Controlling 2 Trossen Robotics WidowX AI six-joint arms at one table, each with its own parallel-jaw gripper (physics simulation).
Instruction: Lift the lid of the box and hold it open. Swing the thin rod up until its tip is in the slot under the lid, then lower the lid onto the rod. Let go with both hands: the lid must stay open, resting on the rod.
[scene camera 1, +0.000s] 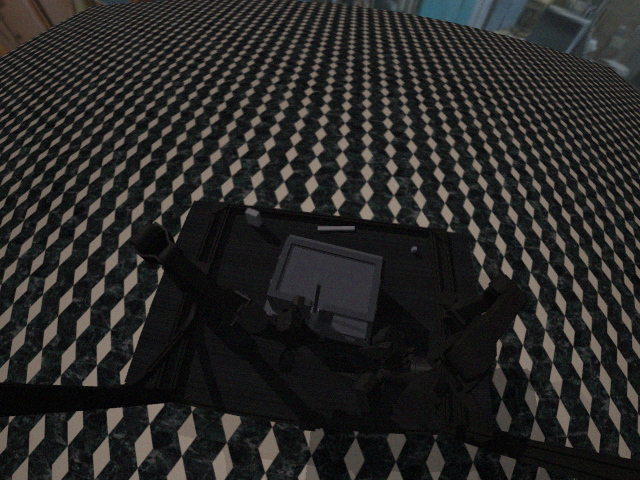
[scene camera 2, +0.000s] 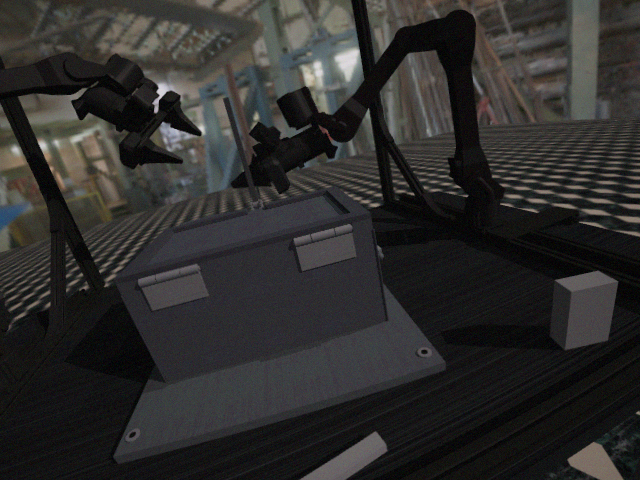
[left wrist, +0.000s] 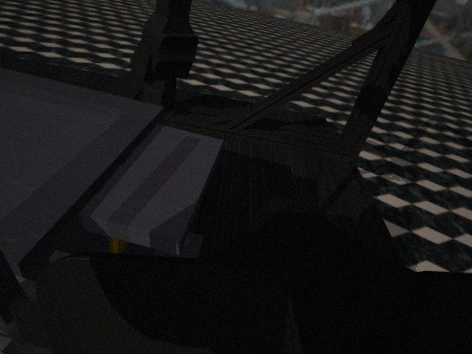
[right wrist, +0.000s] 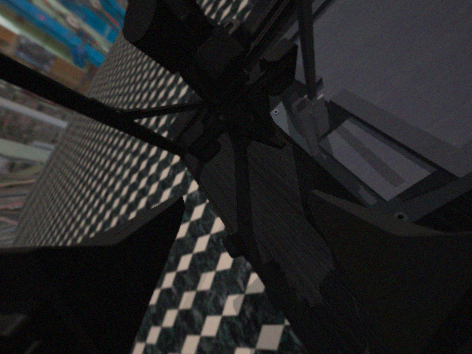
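Seen in the pictures: left gripper, fingertip midpoint: (scene camera 1: 324, 340) (scene camera 2: 231, 186) (left wrist: 281, 210) (right wrist: 283, 146); right gripper, fingertip midpoint: (scene camera 1: 349, 362) (scene camera 2: 192, 147) (right wrist: 245, 199); left arm's base, link origin: (scene camera 2: 483, 223); right arm's base, link origin: (scene camera 1: 447, 317) (scene camera 2: 3, 383).
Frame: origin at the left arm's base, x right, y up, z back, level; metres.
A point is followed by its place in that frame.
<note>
A grey box (scene camera 2: 261, 295) {z -0.474, x -0.146, y 0.082 m} stands on a grey base plate (scene camera 2: 294, 381) {z -0.468, x -0.209, y -0.007 m}, hinges facing scene camera 2. Its lid (scene camera 2: 237, 224) {z -0.479, x -0.012, y 0.144 m} (scene camera 1: 332, 276) {z -0.478, x -0.052, y 0.144 m} (right wrist: 368, 53) {z -0.450, x -0.020, y 0.144 m} lies shut on the box. The thin rod (scene camera 2: 239, 143) {z -0.438, x 0.050, y 0.261 m} (scene camera 1: 317, 295) {z -0.439, x 0.057, y 0.279 m} (right wrist: 307, 53) {z -0.442, x 0.062, y 0.227 m} stands almost upright from its bracket at the box's far edge. My left gripper (scene camera 2: 244, 180) {z -0.471, x 0.144, y 0.186 m} (scene camera 1: 301, 305) is shut and empty, close beside the rod's lower part, just behind the box. My right gripper (scene camera 2: 190, 148) {z -0.526, x 0.200, y 0.275 m} is open and empty, high in the air, well clear of the box and rod.
A white bar (scene camera 1: 336, 228) {z -0.484, x -0.324, y -0.009 m} (scene camera 2: 347, 457) {z -0.444, x -0.319, y -0.009 m} and a small white block (scene camera 1: 252, 216) {z -0.157, x -0.294, y 0.049 m} (scene camera 2: 555, 310) {z -0.175, x -0.295, y 0.021 m} lie on the black mat around the box. A black frame post (scene camera 2: 370, 95) rises behind the box. The floor around is checkered.
</note>
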